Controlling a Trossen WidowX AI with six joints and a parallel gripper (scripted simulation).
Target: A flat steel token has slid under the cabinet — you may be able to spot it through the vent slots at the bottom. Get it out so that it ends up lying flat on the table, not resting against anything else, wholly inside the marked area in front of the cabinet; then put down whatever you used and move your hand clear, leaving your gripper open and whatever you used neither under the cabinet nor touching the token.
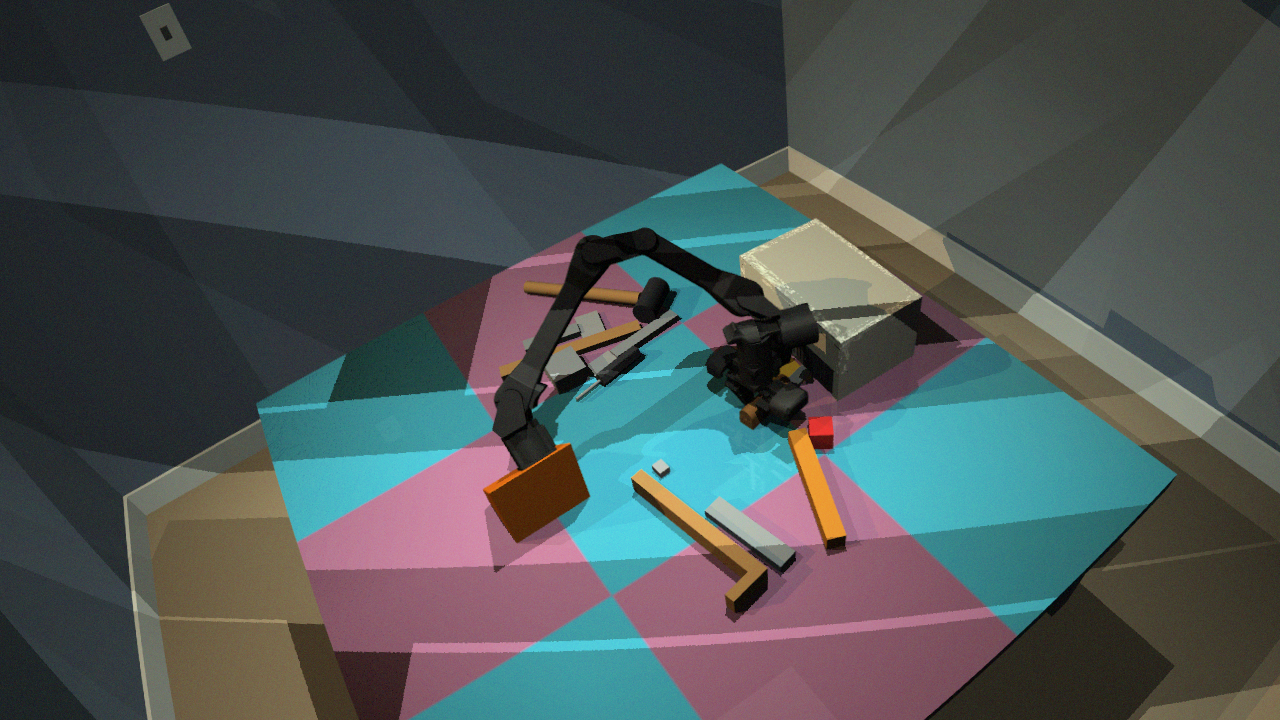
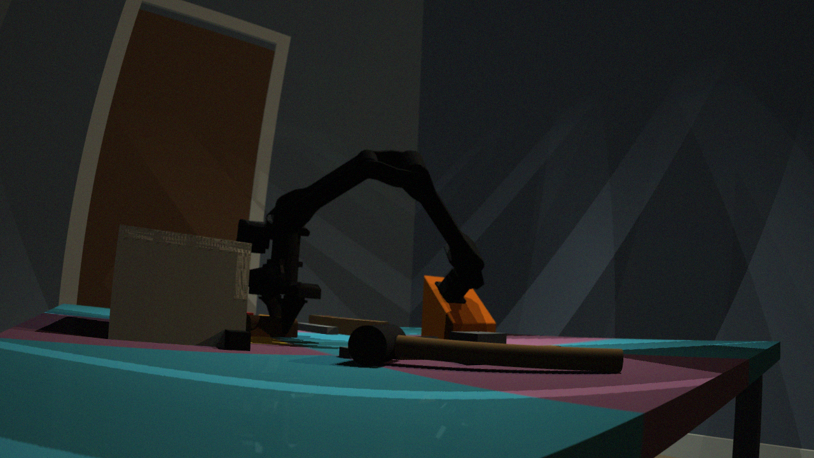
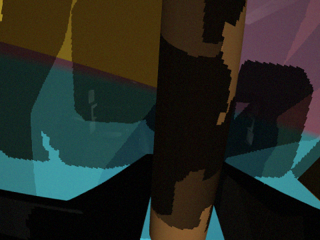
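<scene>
My gripper tip is now 200 mm past the small grey cube and 20 mm to the right of it. From my gripper tip the other things lie so: orange bar 190 mm to the right, 40 mm behind, 10 mm above; grey bar 180 mm to the right, 170 mm behind; red cube 120 mm to the right, 40 mm ahead, 10 mm above.
</scene>
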